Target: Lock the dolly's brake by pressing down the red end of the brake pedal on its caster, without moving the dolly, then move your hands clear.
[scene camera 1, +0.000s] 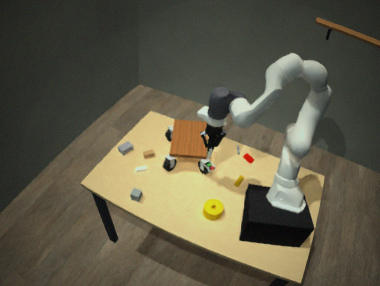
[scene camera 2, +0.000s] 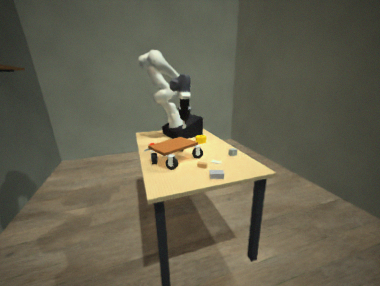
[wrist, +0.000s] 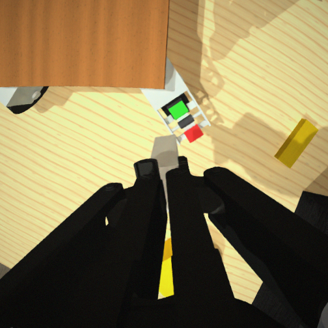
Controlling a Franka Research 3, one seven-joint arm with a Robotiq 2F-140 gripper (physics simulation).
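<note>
The dolly [scene camera 1: 189, 138] [scene camera 2: 173, 145] [wrist: 85, 45] has a brown wooden deck on casters and stands on the table. In the wrist view a white caster bracket sticks out from the deck's corner and carries the brake pedal, with a green end [wrist: 178, 110] and a red end [wrist: 193, 133]. The red end also shows in scene camera 1 [scene camera 1: 212, 168]. My gripper [scene camera 1: 210, 149] [wrist: 167, 152] is shut and empty, pointing down. Its grey fingertips appear just beside the red end in the wrist view, above the table. Their exact height over the pedal is unclear. In scene camera 2 the fingertips are hidden behind the deck.
A yellow brick [scene camera 1: 239, 181] [wrist: 296, 143], a red brick [scene camera 1: 248, 158] and a yellow ring-shaped piece [scene camera 1: 213, 209] [scene camera 2: 201, 139] lie on the table [scene camera 1: 170, 200]. Grey blocks [scene camera 1: 125, 148] [scene camera 1: 136, 195], a tan block [scene camera 1: 149, 154] and a white piece [scene camera 1: 141, 169] lie on the dolly's other side.
</note>
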